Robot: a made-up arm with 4 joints.
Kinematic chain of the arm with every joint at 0, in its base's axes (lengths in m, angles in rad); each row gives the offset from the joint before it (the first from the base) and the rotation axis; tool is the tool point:
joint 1: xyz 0 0 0.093 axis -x
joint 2: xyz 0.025 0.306 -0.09 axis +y
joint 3: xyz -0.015 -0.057 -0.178 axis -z
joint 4: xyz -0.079 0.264 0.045 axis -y
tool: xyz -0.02 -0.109 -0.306
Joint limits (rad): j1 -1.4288..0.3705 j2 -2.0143..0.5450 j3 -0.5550..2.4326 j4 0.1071..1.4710
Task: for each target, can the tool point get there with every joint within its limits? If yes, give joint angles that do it. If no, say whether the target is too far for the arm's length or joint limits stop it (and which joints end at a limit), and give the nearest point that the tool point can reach.
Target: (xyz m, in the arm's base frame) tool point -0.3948 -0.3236 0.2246
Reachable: no: joint limits stop it (at a limit: joint 1, joint 2, joint 3, joint 4) | nearest point -0.1417 -0.0868 -0.0915 | short by 0.469 m
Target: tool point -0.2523 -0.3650 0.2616
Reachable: no: joint limits stop it (at a limit: joint 1, joint 2, joint 4) | nearest point 0.0835 -0.1857 0.3076 | short by 0.383 m
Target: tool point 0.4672 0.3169 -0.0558
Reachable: yes | joints 0.2168 -1.3500 0.9152 0.3342
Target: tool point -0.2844 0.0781 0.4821
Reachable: no: joint limits stop it (at a limit: joint 2, joint 4) | nearest point 0.0817 0.0715 0.4490 | short by 0.368 m
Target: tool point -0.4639 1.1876 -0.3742
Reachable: no: too far | nearest point -0.1911 0.5872 -0.1380 | short by 0.700 m
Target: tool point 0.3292 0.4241 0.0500
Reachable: yes | joints -0.0860 -0.9775 -0.0741 1.2581
